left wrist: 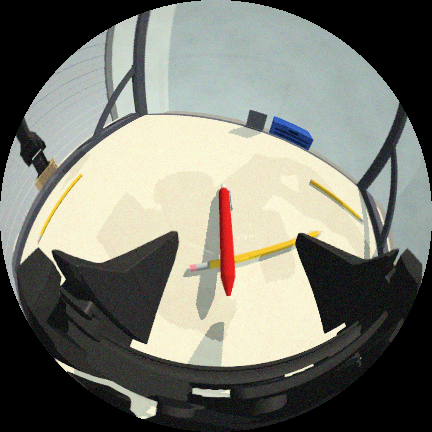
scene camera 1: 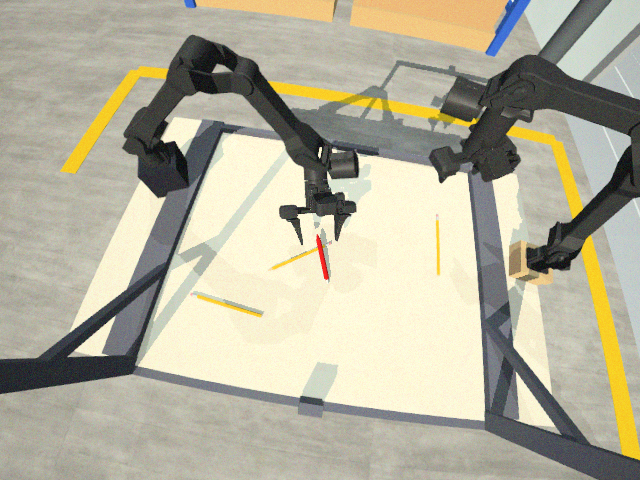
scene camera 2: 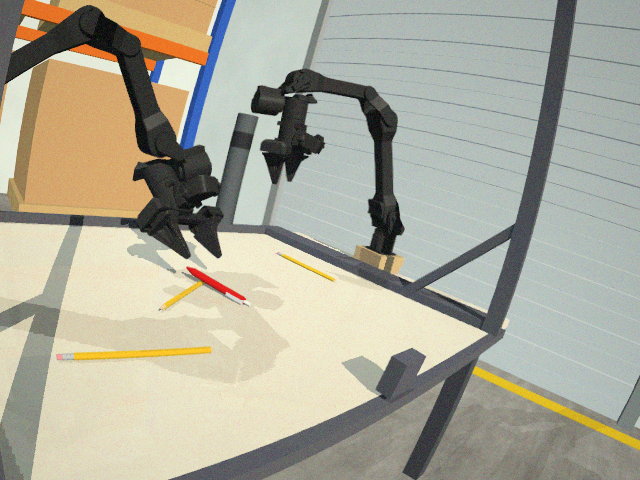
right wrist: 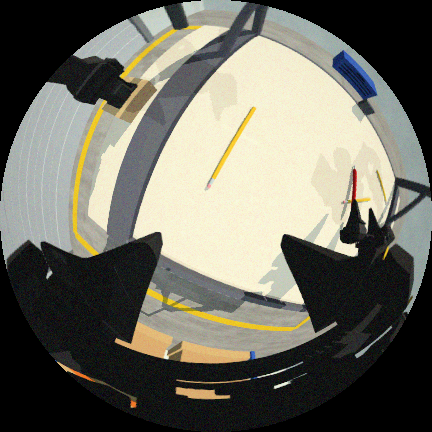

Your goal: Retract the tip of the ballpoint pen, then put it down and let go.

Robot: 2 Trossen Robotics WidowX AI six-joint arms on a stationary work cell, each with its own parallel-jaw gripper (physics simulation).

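Places are measured from the left arm's base along level axes (x ahead, y left, z up), in millimetres.
Pixels of known places: left gripper, fingertip midpoint: (left wrist: 240,238) (scene camera 1: 319,243) (scene camera 2: 205,257) (right wrist: 362,203); right gripper, fingertip midpoint: (scene camera 1: 456,177) (scene camera 2: 282,182) (right wrist: 224,240); left arm's base, origin of the base link: (scene camera 1: 156,158); right arm's base, origin of the base link: (left wrist: 43,168) (scene camera 1: 536,260) (scene camera 2: 380,251) (right wrist: 121,94).
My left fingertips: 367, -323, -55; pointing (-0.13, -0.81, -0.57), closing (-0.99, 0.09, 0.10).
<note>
Ahead of a thing's pixels: the offset from my left fingertips to its middle, as dx, dy, dz.
The red ballpoint pen {+1, -30, -39} (scene camera 1: 322,258) (scene camera 2: 217,284) (left wrist: 226,235) (right wrist: 354,182) lies across a yellow pencil {-55, -7, -48} (scene camera 1: 293,258) (scene camera 2: 180,296) (left wrist: 272,250). Its clip and white button are at the end away from the left arm. The red cone at its near end shows no point sticking out in the left wrist view, and its shadow spreads away from it there. My left gripper (scene camera 1: 319,241) (scene camera 2: 203,256) (left wrist: 240,238) is open and empty, just above the cone end, with the fingers apart from the pen. My right gripper (scene camera 2: 282,181) (right wrist: 224,240) is open and empty, high over the back right.
A second pencil {-264, -84, -48} (scene camera 1: 227,304) (scene camera 2: 139,353) (left wrist: 336,200) lies at the lower left of scene camera 1. A third pencil {+341, -70, -48} (scene camera 1: 437,245) (scene camera 2: 307,267) (left wrist: 57,205) (right wrist: 232,145) lies at the right. A dark frame (scene camera 1: 232,390) edges the table, with a small block {-118, -351, -20} (scene camera 2: 400,374) on its front rail.
</note>
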